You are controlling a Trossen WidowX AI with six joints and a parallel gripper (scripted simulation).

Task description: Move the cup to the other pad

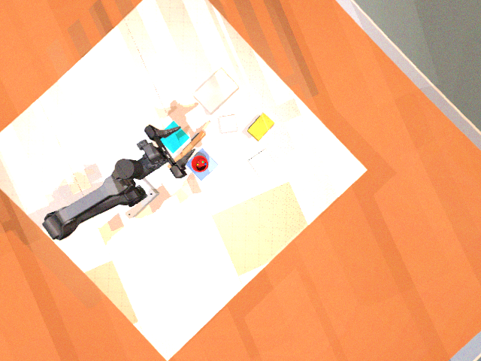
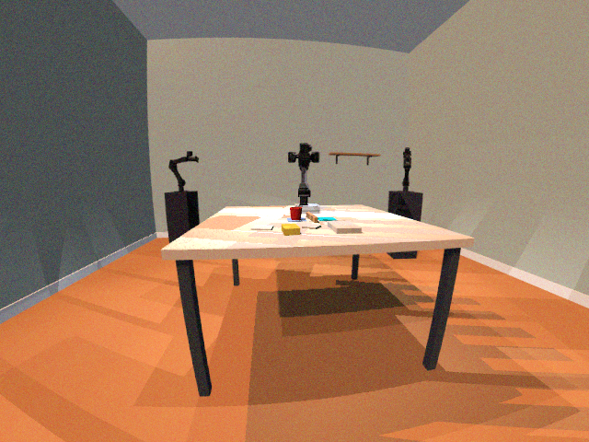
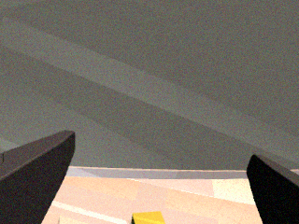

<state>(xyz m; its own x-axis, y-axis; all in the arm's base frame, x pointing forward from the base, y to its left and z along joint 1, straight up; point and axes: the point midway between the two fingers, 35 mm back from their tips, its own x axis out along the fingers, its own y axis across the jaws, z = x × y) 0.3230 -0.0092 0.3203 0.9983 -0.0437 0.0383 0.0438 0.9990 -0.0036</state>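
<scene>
My gripper tip is now 5 cm past the cup, 4 cm to the left of it and 34 cm above it. Also, from my gripper tip: pale blue pad (5 cm behind, 4 cm to the right, 39 cm below); wooden bar (7 cm behind, 5 cm to the left, 37 cm below); yellow marble (6 cm behind, 3 cm to the right, 36 cm below).
</scene>
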